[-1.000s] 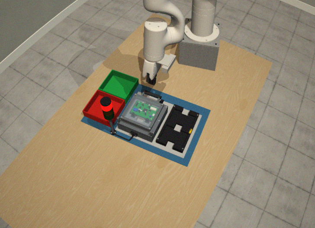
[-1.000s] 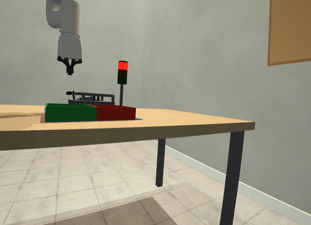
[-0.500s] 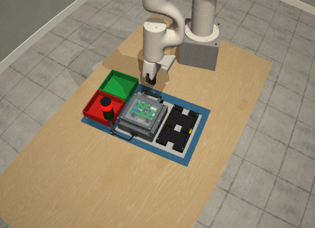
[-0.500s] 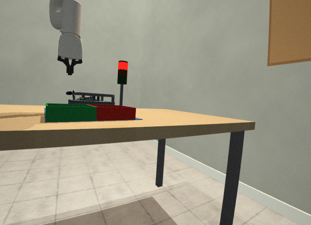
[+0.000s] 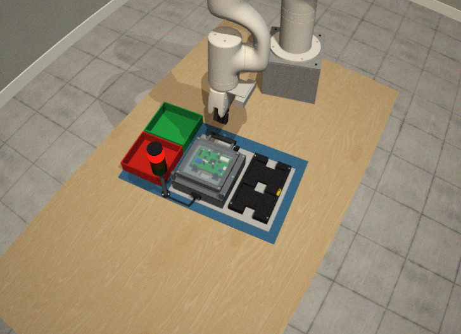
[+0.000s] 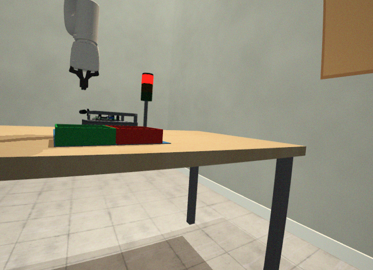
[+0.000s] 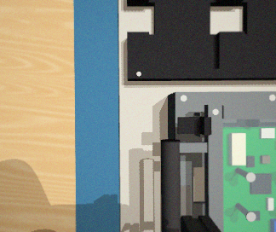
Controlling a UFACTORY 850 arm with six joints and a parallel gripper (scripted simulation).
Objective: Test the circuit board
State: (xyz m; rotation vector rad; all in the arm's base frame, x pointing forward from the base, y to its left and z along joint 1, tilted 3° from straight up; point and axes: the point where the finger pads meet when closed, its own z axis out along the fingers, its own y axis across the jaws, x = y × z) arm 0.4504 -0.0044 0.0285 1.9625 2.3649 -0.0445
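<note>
The latch hook lies 11 cm below my hand, 6 cm to the left of it and 1 cm ahead of it. The rest, counted from my hand: green circuit board 12 cm below, 8 cm ahead, 2 cm to the left; clear lid 11 cm below, 9 cm ahead, 2 cm to the left; green bin 20 cm to the right, 18 cm below, 2 cm ahead.
</note>
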